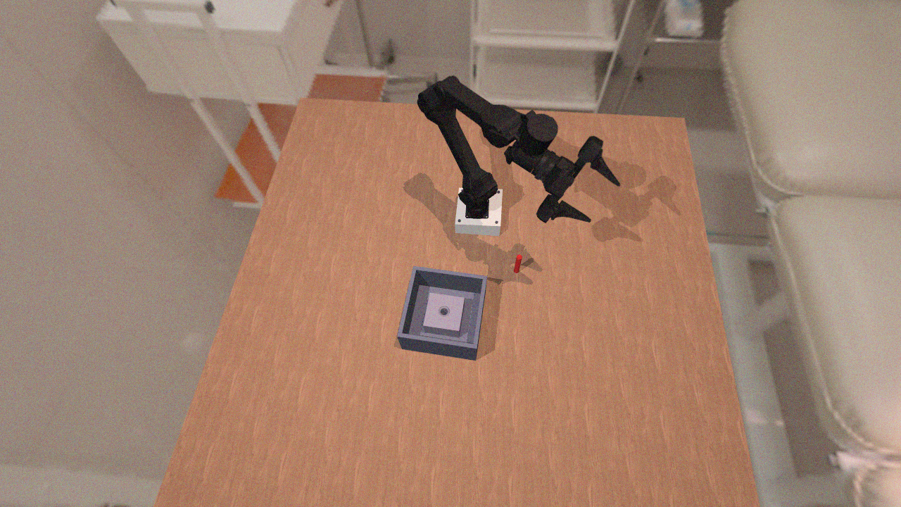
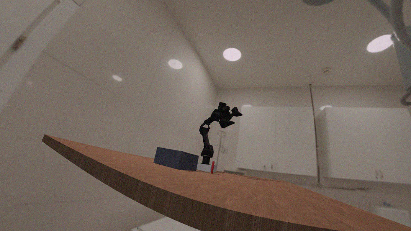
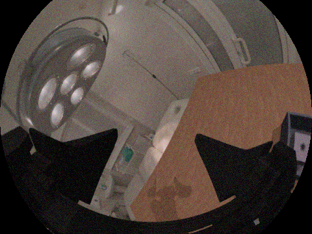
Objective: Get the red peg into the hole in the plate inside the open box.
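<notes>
The red peg is 340 mm below my gripper tip, 140 mm to the right of it and 30 mm behind it. The rest, counted from my gripper tip: pale plate 330 mm below, 320 mm to the right, 120 mm ahead; blue-grey box 350 mm below, 320 mm to the right, 120 mm ahead.
</notes>
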